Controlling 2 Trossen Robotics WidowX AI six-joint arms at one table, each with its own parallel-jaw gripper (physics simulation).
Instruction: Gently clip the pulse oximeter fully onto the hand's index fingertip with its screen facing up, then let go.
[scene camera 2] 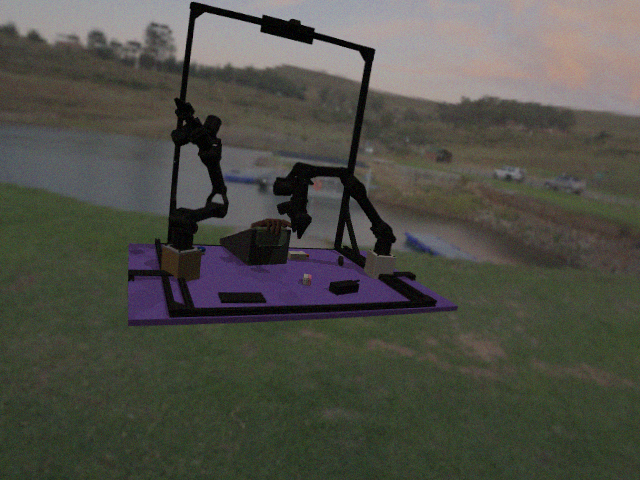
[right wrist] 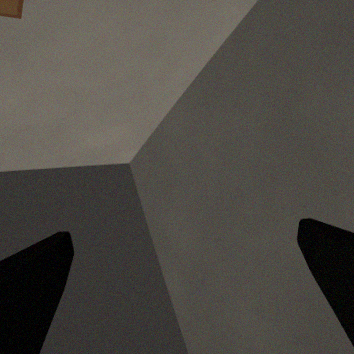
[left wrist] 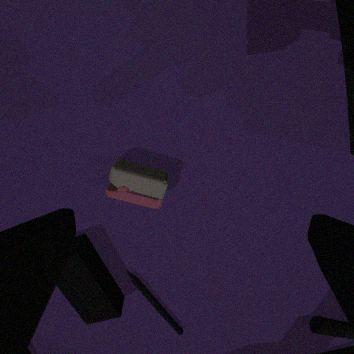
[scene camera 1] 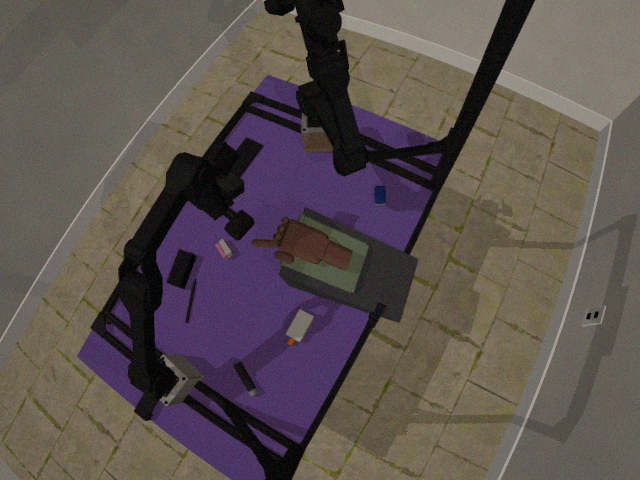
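Where they show: left gripper, fingertip midpoint: [scene camera 2: 296, 235] [left wrist: 194, 223] [scene camera 1: 228, 222]; right gripper, fingertip midpoint: [scene camera 2: 179, 105] [right wrist: 186, 236]; left arm's base, origin of the base link: [scene camera 2: 382, 253] [scene camera 1: 164, 380]; right arm's base, origin of the base link: [scene camera 2: 182, 247] [scene camera 1: 317, 118].
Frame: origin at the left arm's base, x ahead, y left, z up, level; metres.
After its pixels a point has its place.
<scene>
The pulse oximeter [scene camera 1: 224, 248] {x 0.381, y 0.133, z -0.074 m} [scene camera 2: 307, 279] {x 0.387, y 0.165, z -0.079 m} [left wrist: 137, 184] {x 0.386, y 0.137, z -0.074 m}, white with a pink part, lies on its side on the purple table [scene camera 1: 248, 320] {x 0.259, y -0.054, z -0.105 m}. The brown hand [scene camera 1: 305, 240] {x 0.512, y -0.100, z 0.084 m} [scene camera 2: 269, 223] {x 0.524, y -0.020, z 0.087 m} rests on a green pad [scene camera 1: 359, 263] {x 0.560, y -0.227, z -0.004 m} on a dark sloped stand. Its index finger [scene camera 1: 265, 242] points left in scene camera 1, bare, toward the oximeter. My left gripper [left wrist: 194, 223] {x 0.437, y 0.097, z 0.075 m} is open and empty above the table; the oximeter appears beyond its fingers, left of their middle, in the left wrist view. My right gripper [right wrist: 186, 236] {x 0.913, y 0.175, z 0.494 m} is open and empty, raised high and facing the walls.
A black box [scene camera 1: 181, 268] {x 0.252, y 0.204, z -0.071 m} [left wrist: 90, 280] {x 0.267, y 0.198, z -0.070 m} and a thin dark pen [scene camera 1: 191, 301] {x 0.193, y 0.122, z -0.098 m} [left wrist: 156, 302] {x 0.200, y 0.126, z -0.098 m} lie near the oximeter. A white box [scene camera 1: 299, 325] {x 0.338, y -0.186, z -0.077 m}, a dark cylinder [scene camera 1: 245, 378] {x 0.130, y -0.154, z -0.080 m}, a blue object [scene camera 1: 379, 194] {x 0.785, y -0.148, z -0.073 m} and a flat dark slab [scene camera 2: 241, 297] {x 0.660, y 0.320, z -0.097 m} lie around. Black frame rails edge the table.
</scene>
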